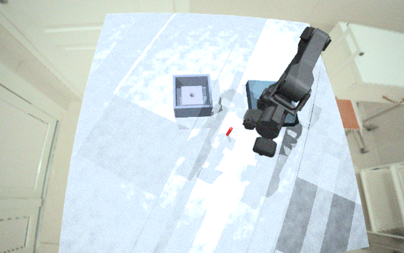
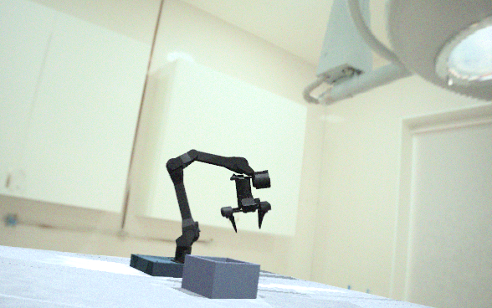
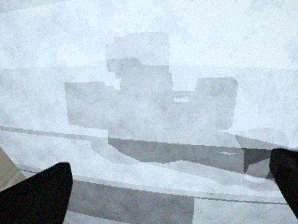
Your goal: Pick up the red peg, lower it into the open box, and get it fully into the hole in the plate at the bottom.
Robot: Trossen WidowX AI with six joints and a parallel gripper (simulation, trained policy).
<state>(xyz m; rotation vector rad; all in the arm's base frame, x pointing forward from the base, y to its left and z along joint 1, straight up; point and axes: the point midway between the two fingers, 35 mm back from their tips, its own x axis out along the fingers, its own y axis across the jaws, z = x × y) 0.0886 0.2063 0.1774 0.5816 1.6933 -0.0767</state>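
Now: the red peg 150 mm below my gripper tip, 90 mm to the right of it and 80 mm ahead of it. The rest, counted from my gripper tip: light grey plate 250 mm to the right, 240 mm ahead, 150 mm below; then grey box 250 mm to the right, 240 mm ahead, 170 mm below.
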